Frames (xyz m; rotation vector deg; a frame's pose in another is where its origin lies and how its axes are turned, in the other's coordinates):
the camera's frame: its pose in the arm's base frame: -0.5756 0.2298 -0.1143 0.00 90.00 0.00
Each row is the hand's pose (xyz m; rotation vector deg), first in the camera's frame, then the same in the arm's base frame.
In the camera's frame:
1: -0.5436 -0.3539 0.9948 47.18 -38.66 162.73
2: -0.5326 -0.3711 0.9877 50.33 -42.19 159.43
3: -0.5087 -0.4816 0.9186 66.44 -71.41 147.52
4: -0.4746 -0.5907 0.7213 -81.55 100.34 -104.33
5: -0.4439 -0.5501 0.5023 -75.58 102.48 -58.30
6: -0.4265 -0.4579 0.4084 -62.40 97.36 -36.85
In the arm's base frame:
1: 0.4192 -0.1241 0.4293 136.93 -19.07 75.38
2: 0.4121 -0.1413 0.4183 136.06 -19.96 70.77
3: 0.3430 -0.2518 0.3944 129.75 -40.36 49.17
4: 0.1457 -0.3609 0.3603 117.20 -75.99 14.36
5: -0.0733 -0.3203 0.3296 99.38 -113.86 -12.83
6: -0.1672 -0.2281 0.3122 83.07 -138.53 -21.38

